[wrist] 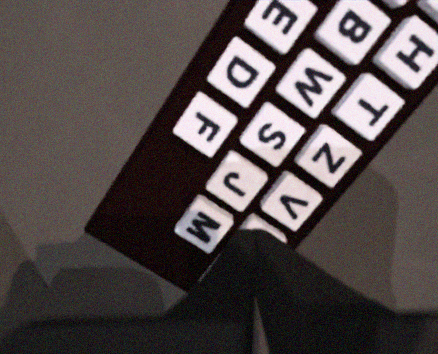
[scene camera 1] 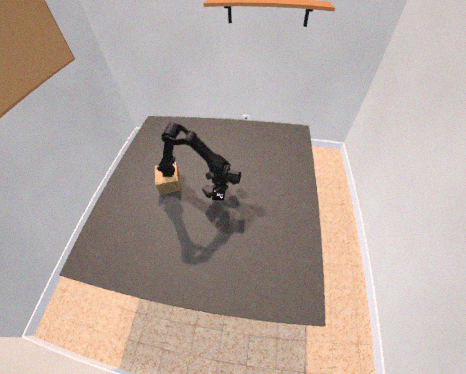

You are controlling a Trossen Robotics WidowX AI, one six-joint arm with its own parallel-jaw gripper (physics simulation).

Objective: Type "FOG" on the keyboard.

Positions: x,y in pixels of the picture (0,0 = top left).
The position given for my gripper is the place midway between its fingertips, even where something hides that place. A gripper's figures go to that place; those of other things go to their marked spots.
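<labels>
Lens to my gripper (wrist: 250,241): 12 cm from the lens. A keyboard (wrist: 316,97): 11 cm from the lens.
</labels>
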